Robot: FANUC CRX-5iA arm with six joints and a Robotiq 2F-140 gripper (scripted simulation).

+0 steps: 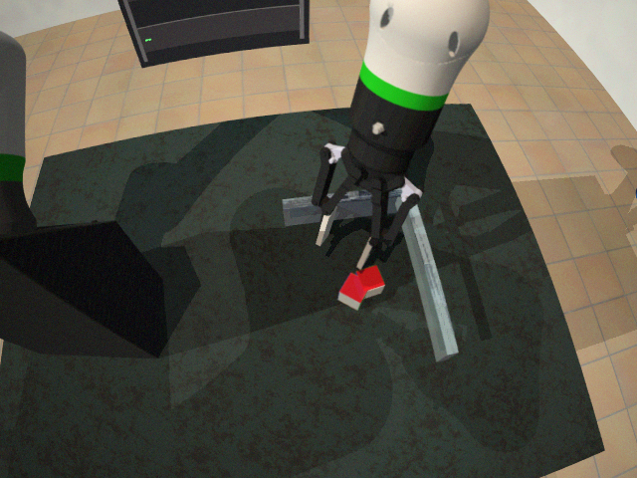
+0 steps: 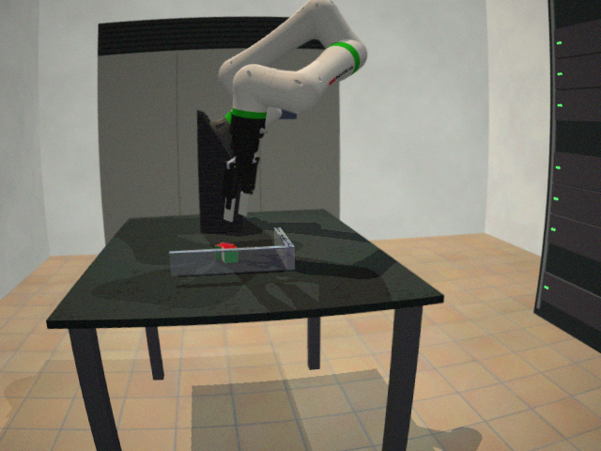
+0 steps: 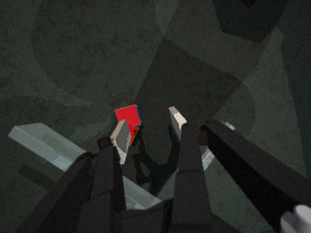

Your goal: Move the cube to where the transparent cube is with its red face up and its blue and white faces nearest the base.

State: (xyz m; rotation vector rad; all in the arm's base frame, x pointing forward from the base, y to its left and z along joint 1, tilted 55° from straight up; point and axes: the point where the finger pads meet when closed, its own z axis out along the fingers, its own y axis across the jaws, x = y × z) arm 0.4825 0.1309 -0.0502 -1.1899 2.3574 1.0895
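Now: the transparent cube 120 mm below my hand, 40 mm to the right of it and 20 mm ahead of it. Round my hand: long wall 150 mm ahead, 100 mm below, 20 mm to the right.
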